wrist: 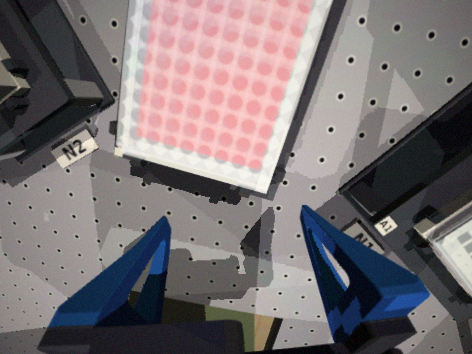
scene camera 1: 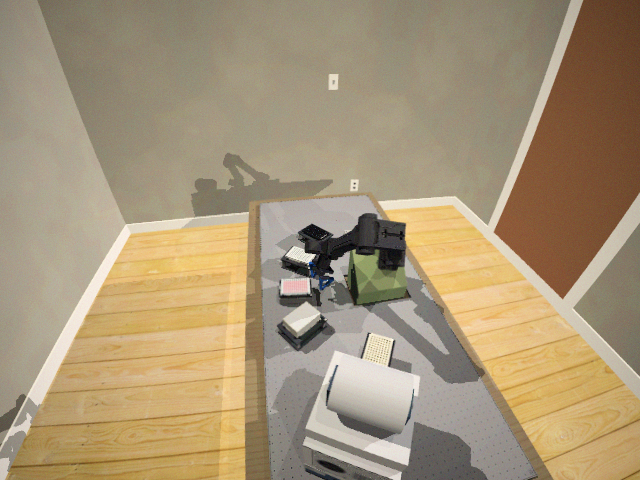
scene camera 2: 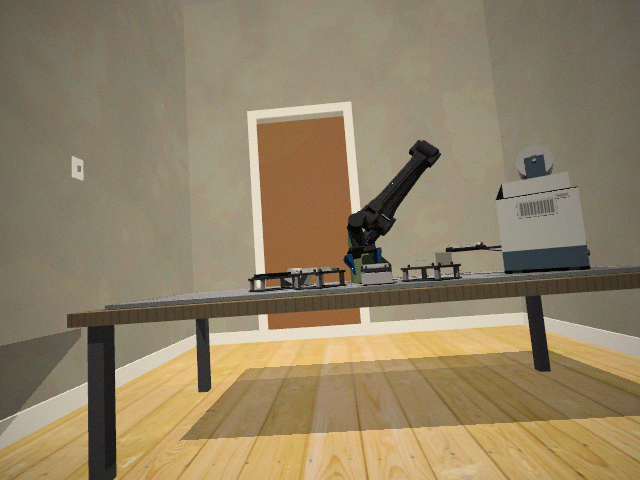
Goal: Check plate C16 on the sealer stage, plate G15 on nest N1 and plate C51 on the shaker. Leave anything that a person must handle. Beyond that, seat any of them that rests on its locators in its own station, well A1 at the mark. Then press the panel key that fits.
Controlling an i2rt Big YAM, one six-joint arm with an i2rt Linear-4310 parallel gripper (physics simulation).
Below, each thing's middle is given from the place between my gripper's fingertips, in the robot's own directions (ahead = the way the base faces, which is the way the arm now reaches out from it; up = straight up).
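Scene:
From my gripper, the shaker table (wrist: 332, 21) is 30 mm to the left, 100 mm ahead and 10 mm above. The cream plate (scene camera 1: 378, 348) is 400 mm to the left of my gripper, 190 mm behind it and 80 mm above it. And with the pink well plate (wrist: 214, 95), my gripper is 30 mm to the right of it, 100 mm short of it and 20 mm below it.

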